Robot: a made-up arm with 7 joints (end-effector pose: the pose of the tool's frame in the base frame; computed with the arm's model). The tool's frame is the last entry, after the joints.
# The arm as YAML. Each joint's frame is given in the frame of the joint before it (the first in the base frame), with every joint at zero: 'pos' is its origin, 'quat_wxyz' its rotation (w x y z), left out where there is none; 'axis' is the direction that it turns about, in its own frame. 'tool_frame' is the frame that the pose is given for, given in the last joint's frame.
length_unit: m
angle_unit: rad
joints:
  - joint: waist
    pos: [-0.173, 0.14, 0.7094]
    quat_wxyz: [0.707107, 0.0, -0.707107, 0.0]
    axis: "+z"
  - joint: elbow
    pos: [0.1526, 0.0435, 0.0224]
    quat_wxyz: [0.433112, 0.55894, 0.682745, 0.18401]
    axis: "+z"
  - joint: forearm
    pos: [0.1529, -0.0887, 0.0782]
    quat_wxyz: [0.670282, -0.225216, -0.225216, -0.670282]
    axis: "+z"
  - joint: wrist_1
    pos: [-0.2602, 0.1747, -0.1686]
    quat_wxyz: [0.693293, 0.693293, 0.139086, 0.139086]
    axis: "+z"
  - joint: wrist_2
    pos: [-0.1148, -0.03, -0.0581]
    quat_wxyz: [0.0, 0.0, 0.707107, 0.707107]
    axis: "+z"
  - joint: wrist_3
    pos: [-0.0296, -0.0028, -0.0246]
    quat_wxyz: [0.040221, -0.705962, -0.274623, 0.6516]
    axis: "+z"
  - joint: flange
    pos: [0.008, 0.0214, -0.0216]
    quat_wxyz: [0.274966, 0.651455, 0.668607, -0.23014]
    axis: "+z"
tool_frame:
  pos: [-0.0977, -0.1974, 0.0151]
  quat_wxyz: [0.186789, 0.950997, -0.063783, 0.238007]
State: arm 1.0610 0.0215 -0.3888 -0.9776 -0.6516 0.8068 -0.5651
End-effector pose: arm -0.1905 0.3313 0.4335 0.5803 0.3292 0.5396 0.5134
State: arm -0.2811 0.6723 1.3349 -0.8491 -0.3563 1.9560 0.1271
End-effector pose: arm -0.1048 0.1076 0.6537 -0.2164 -0.2124 -0.7233 0.6204
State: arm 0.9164 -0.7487 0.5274 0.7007 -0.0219 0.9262 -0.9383
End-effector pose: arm -0.1169 0.1142 0.5002 -0.3282 -0.6418 -0.6873 0.0900
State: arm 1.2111 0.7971 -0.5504 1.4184 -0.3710 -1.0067 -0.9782
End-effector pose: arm -0.3935 0.5607 0.3368 -0.2556 0.6832 0.4577 0.5083
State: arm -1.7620 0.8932 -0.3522 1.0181 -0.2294 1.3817 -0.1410
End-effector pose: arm -0.3254 -0.0268 1.0385 -0.2609 -0.8645 0.3889 0.1824
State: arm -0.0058 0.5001 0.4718 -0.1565 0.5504 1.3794 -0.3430
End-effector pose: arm -0.3319 0.4958 0.6941 -0.1403 -0.1235 -0.6036 0.7751
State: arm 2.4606 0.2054 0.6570 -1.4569 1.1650 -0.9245 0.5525
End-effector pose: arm -0.4371 0.1877 0.3402 -0.3562 -0.4728 -0.0140 0.8058
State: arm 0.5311 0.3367 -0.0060 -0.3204 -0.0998 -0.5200 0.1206
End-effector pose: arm -0.3909 0.7266 0.6037 0.1182 -0.9292 -0.3206 0.1409
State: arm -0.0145 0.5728 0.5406 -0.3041 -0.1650 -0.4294 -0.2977
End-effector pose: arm -0.4789 0.4259 0.8846 0.2583 -0.7030 -0.5977 0.2861
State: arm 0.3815 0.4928 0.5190 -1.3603 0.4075 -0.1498 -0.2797
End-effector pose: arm -0.4152 0.5646 0.6783 -0.1760 -0.6004 -0.2205 0.7483
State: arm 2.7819 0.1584 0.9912 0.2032 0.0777 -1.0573 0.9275
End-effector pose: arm -0.6249 0.0621 0.8672 0.3426 -0.1001 0.3940 0.8470
